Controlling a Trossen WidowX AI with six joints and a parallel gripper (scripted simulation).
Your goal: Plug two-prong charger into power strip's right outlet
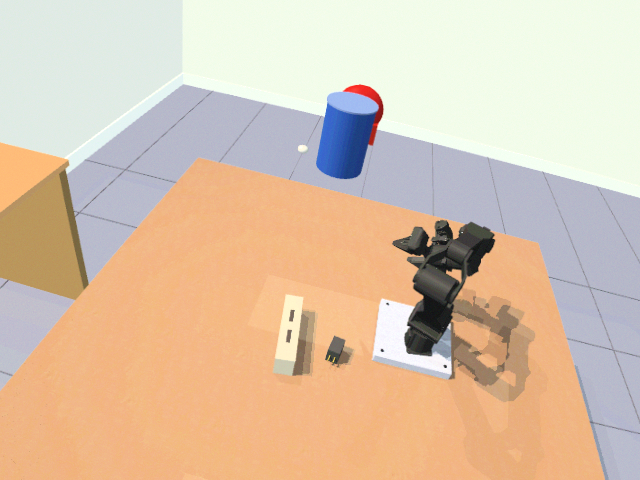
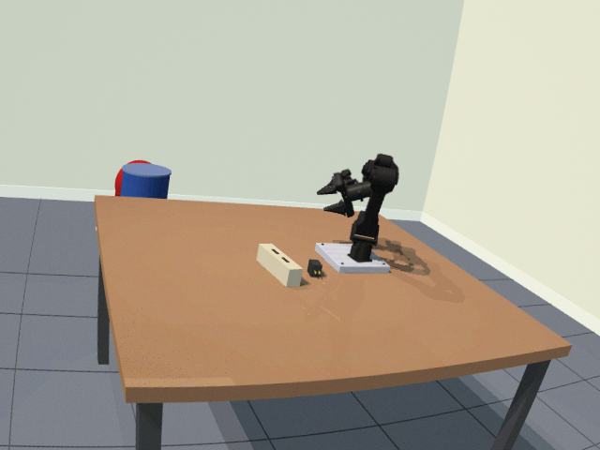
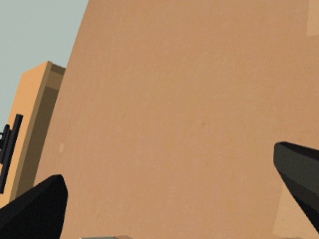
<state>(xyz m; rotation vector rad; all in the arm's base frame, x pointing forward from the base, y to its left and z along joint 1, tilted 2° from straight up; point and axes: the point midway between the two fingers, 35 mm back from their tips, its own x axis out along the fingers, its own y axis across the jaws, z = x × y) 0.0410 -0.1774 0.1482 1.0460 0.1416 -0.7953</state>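
My gripper tip is now 150 mm short of the black two-prong charger, 250 mm to the right of it and 140 mm above it.
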